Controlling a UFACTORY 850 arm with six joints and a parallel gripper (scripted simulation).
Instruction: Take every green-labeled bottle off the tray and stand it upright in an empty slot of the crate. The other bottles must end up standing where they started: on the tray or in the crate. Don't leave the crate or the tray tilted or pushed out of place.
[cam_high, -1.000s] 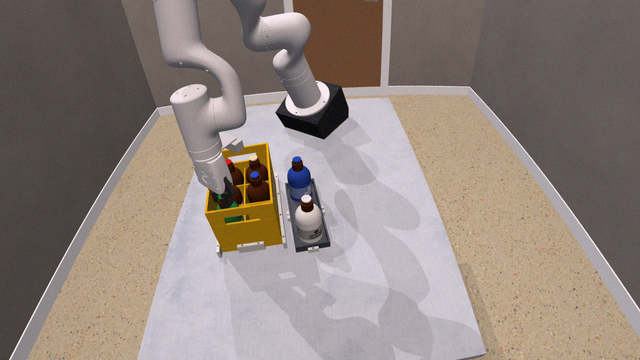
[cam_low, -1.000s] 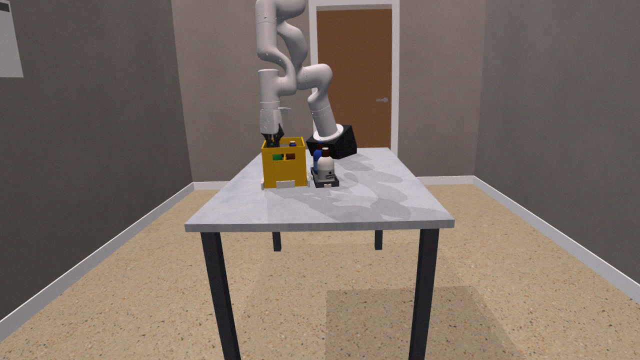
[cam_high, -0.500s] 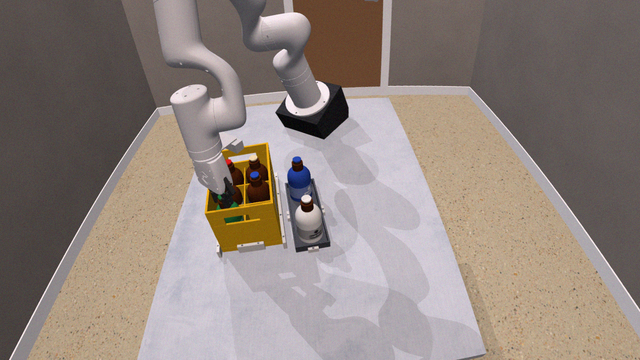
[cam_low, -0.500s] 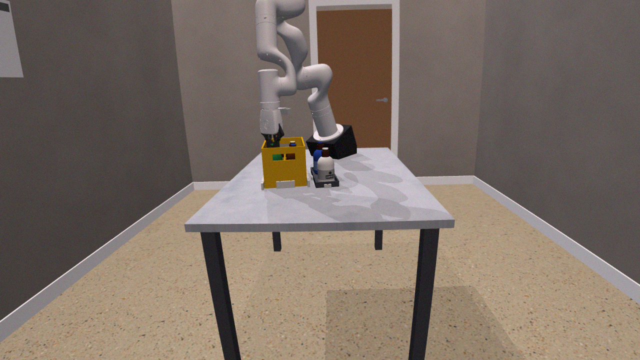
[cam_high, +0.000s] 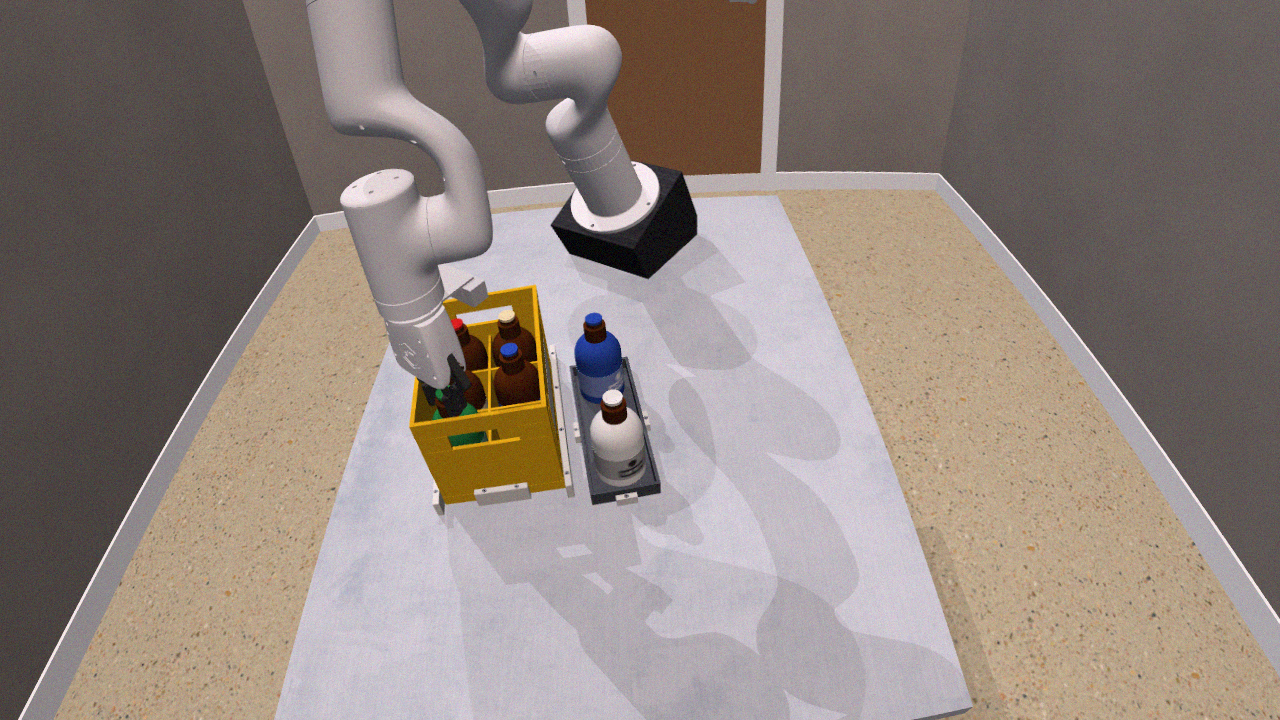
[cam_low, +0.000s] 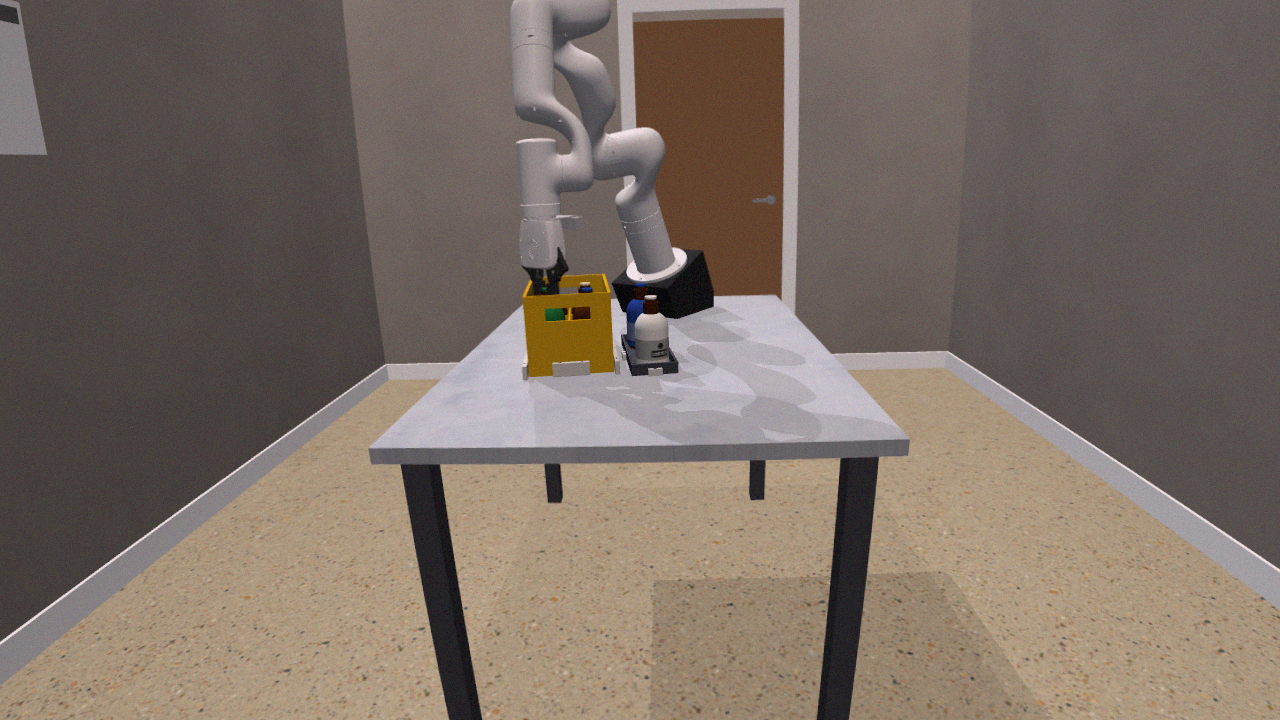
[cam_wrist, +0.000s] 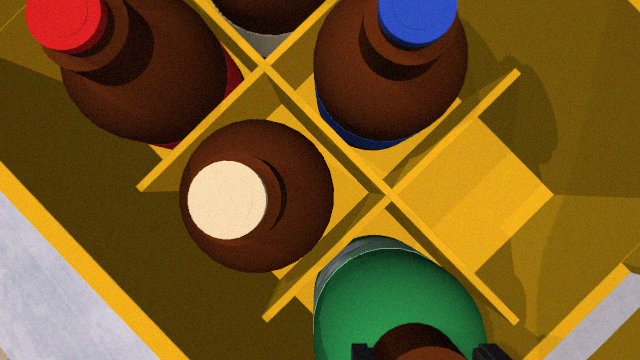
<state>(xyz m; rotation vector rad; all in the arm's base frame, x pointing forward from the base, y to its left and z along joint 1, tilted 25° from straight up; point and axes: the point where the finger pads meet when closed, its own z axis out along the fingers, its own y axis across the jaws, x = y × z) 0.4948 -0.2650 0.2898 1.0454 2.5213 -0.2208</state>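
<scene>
The green-labeled bottle lies 7 cm below my hand. Round my hand: white-labeled bottle (5 cm ahead, 22 cm to the left, 9 cm below); blue-labeled bottle (12 cm behind, 23 cm to the left, 9 cm below); yellow crate (9 cm behind, 5 cm to the left, 9 cm below).
</scene>
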